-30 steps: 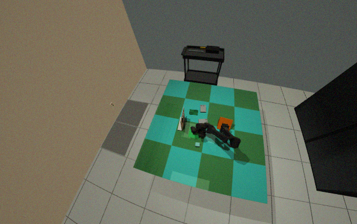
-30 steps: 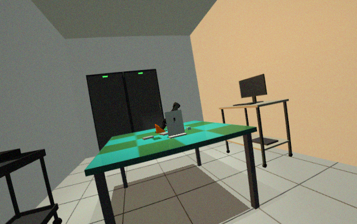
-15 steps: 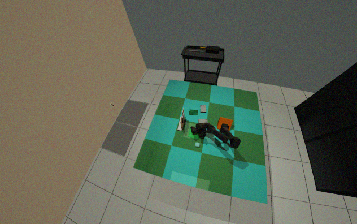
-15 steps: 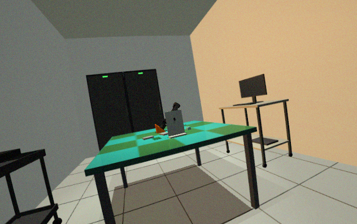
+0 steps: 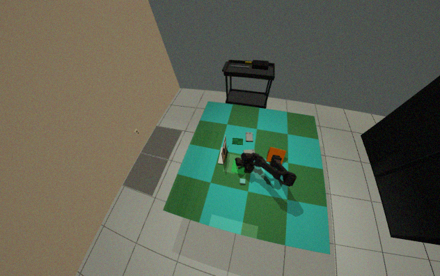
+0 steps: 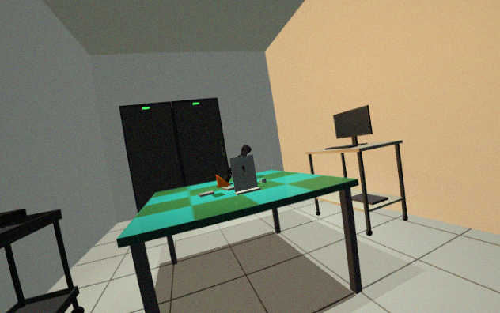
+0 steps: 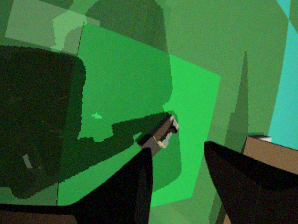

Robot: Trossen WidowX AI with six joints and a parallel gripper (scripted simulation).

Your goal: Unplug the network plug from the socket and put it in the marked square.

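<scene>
My gripper tip is 20 mm above the network plug and 10 mm to the right of it. Also, from my gripper tip: green square: 30 mm below; then upright panel: 160 mm ahead, 80 mm above, 70 mm to the right.
</scene>
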